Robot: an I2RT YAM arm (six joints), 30 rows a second.
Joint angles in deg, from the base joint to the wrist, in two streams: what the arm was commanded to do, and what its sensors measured. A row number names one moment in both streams.
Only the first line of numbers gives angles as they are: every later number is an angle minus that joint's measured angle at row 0.
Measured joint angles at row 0:
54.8, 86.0, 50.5, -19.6, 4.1, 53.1
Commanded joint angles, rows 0 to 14:
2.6, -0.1, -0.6, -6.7, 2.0, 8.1
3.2, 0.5, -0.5, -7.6, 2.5, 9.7
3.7, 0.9, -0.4, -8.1, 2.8, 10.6
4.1, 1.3, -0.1, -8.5, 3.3, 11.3
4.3, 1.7, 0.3, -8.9, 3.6, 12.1
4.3, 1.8, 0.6, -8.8, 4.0, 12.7
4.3, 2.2, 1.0, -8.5, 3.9, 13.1
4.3, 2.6, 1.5, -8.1, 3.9, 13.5
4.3, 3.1, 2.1, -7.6, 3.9, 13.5
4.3, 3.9, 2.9, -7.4, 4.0, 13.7
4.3, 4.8, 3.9, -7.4, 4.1, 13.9
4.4, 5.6, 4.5, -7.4, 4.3, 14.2
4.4, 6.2, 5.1, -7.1, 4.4, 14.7
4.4, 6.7, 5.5, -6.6, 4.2, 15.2
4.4, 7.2, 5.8, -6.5, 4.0, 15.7
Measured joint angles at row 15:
4.1, 6.8, 3.5, -5.8, 2.8, 13.1
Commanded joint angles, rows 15 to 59:
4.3, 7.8, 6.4, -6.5, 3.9, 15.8
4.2, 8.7, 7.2, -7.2, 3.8, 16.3
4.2, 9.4, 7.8, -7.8, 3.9, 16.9
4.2, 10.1, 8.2, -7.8, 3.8, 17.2
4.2, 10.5, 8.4, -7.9, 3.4, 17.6
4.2, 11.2, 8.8, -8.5, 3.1, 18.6
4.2, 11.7, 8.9, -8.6, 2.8, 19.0
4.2, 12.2, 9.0, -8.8, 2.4, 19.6
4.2, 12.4, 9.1, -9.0, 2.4, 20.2
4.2, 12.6, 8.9, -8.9, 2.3, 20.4
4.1, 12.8, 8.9, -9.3, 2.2, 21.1
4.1, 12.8, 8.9, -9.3, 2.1, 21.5
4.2, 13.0, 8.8, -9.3, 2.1, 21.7
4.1, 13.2, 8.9, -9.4, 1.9, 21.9
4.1, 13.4, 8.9, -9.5, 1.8, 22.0
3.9, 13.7, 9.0, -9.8, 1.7, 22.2
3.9, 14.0, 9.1, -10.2, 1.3, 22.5
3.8, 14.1, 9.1, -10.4, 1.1, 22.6
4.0, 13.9, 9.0, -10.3, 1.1, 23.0
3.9, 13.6, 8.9, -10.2, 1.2, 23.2
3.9, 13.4, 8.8, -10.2, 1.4, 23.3
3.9, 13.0, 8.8, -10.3, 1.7, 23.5
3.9, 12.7, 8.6, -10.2, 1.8, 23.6
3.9, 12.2, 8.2, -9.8, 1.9, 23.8
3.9, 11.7, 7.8, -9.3, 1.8, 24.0
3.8, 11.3, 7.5, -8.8, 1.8, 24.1
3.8, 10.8, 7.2, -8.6, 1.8, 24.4
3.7, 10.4, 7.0, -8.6, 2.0, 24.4
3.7, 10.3, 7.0, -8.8, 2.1, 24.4
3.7, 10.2, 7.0, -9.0, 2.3, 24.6
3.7, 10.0, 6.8, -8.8, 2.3, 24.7
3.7, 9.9, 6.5, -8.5, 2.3, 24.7
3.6, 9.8, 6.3, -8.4, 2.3, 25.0
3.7, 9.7, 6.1, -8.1, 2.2, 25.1
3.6, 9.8, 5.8, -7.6, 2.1, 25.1
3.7, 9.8, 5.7, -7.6, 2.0, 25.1
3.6, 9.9, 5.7, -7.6, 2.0, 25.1
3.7, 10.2, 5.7, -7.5, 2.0, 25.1
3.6, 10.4, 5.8, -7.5, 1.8, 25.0
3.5, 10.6, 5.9, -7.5, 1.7, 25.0
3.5, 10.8, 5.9, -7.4, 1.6, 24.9
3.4, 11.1, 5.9, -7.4, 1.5, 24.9
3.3, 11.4, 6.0, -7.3, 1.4, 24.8
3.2, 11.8, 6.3, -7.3, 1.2, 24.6
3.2, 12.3, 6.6, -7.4, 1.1, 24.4
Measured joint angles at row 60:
3.5, 11.4, 6.6, -6.1, 1.4, 24.2
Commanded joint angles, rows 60 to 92:
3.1, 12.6, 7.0, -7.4, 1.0, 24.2
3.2, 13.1, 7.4, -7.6, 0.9, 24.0
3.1, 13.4, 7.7, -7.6, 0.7, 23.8
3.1, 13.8, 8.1, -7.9, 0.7, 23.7
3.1, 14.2, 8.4, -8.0, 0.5, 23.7
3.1, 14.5, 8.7, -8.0, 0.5, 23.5
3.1, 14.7, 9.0, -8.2, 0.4, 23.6
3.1, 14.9, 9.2, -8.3, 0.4, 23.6
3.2, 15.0, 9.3, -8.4, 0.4, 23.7
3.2, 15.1, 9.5, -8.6, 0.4, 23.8
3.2, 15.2, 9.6, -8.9, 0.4, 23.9
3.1, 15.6, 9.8, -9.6, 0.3, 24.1
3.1, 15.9, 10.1, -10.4, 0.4, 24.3
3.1, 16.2, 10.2, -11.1, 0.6, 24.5
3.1, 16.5, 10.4, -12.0, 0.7, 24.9
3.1, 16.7, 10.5, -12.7, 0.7, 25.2
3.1, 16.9, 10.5, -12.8, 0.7, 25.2
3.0, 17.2, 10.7, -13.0, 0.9, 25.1
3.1, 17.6, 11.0, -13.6, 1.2, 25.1
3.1, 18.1, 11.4, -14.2, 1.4, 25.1
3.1, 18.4, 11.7, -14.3, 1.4, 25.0
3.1, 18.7, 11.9, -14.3, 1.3, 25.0
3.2, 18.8, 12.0, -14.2, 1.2, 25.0
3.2, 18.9, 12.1, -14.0, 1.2, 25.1
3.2, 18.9, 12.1, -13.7, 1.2, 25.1
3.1, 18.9, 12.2, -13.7, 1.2, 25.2
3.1, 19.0, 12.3, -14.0, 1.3, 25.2
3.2, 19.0, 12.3, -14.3, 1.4, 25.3
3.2, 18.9, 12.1, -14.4, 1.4, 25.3
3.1, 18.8, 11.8, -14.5, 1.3, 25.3
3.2, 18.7, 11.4, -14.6, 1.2, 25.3
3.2, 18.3, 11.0, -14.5, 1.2, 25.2
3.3, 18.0, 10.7, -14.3, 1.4, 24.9
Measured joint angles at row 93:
3.3, 16.3, 12.9, -9.6, 0.7, 25.0
